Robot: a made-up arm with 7 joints. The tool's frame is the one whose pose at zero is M. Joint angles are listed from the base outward.
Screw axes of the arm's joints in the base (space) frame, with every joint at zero. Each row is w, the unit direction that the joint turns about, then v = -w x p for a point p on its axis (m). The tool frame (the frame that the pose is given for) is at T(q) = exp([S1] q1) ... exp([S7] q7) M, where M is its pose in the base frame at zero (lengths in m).
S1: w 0 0 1 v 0 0 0
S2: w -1 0 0 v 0 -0.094 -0.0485
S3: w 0 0 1 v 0.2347 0.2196 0
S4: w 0 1 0 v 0.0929 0 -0.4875
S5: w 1 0 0 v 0 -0.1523 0.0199
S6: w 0 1 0 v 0.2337 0 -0.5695
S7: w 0 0 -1 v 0.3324 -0.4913 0
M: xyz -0.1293 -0.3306 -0.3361 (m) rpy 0 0 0 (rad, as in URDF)
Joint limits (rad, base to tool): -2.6..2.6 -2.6..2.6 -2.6..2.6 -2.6..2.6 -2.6..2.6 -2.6..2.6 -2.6..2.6
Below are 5 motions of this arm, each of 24 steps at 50 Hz.
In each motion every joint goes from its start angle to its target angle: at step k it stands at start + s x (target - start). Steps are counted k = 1, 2, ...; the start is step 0. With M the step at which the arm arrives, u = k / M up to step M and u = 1 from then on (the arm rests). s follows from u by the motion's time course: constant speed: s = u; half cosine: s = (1 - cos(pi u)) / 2; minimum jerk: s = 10 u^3 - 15 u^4 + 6 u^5.
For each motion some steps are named. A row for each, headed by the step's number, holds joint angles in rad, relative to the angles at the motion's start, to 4 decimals.
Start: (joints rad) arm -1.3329 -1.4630 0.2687 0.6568 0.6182 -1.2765 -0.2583
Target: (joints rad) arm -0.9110 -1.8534 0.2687 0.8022 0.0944 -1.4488 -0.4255
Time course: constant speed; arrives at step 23
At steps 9, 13, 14, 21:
9: 0.1651 -0.1528 0.0000 0.0569 -0.2050 -0.0674 -0.0654
13: 0.2385 -0.2207 0.0000 0.0822 -0.2961 -0.0974 -0.0945
14: 0.2568 -0.2376 0.0000 0.0885 -0.3188 -0.1049 -0.1018
21: 0.3852 -0.3565 0.0000 0.1328 -0.4783 -0.1573 -0.1527

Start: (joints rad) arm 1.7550 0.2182 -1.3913 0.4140 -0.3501 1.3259 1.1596
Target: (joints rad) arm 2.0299 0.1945 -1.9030 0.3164 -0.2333 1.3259 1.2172
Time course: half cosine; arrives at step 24
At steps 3, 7, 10, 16, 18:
3: 0.0105 -0.0009 -0.0195 -0.0037 0.0044 0.0000 0.0022
7: 0.0538 -0.0046 -0.1001 -0.0191 0.0228 0.0000 0.0113
10: 0.1019 -0.0088 -0.1896 -0.0362 0.0433 0.0000 0.0213
16: 0.2062 -0.0178 -0.3838 -0.0732 0.0876 0.0000 0.0432
18: 0.2346 -0.0202 -0.4368 -0.0833 0.0997 0.0000 0.0492

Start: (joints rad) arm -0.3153 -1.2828 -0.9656 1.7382 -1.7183 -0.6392 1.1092
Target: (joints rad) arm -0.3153 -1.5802 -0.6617 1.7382 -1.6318 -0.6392 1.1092
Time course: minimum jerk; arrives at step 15
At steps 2, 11, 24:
2: 0.0000 -0.0057 0.0058 0.0000 0.0017 0.0000 0.0000
11: 0.0000 -0.2612 0.2669 0.0000 0.0760 0.0000 0.0000
24: 0.0000 -0.2974 0.3039 0.0000 0.0865 0.0000 0.0000

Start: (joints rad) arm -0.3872 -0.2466 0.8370 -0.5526 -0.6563 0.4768 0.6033
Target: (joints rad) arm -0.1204 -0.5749 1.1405 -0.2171 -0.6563 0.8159 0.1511
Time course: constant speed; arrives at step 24
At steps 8, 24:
8: 0.0889 -0.1094 0.1012 0.1118 0.0000 0.1130 -0.1507
24: 0.2668 -0.3283 0.3035 0.3355 0.0000 0.3391 -0.4522

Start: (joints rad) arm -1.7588 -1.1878 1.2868 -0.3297 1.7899 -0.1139 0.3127
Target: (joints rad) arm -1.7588 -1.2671 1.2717 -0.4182 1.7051 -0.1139 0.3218
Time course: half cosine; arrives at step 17
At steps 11, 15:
11: 0.0000 -0.0573 -0.0109 -0.0640 -0.0613 0.0000 0.0066
15: 0.0000 -0.0766 -0.0146 -0.0855 -0.0819 0.0000 0.0088

